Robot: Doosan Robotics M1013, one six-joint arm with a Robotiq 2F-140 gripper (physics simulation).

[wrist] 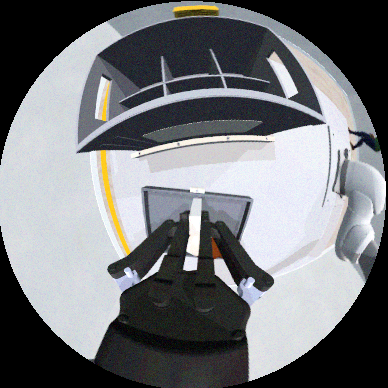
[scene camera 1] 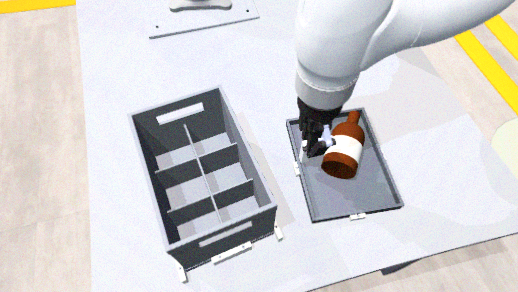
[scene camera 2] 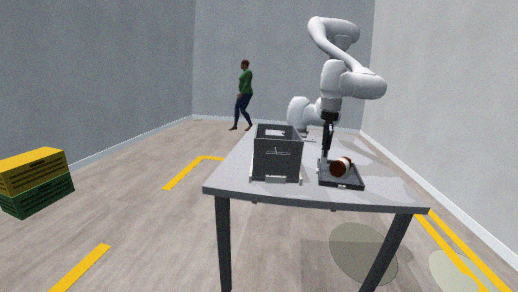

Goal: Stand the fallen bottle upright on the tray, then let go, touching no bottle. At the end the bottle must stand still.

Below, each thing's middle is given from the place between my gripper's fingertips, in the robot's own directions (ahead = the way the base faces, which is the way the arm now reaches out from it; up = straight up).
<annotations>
Right now my hand is 3 cm past the brown bottle (scene camera 1: 341, 161), 9 cm to the right of it and 1 cm above it.
</annotations>
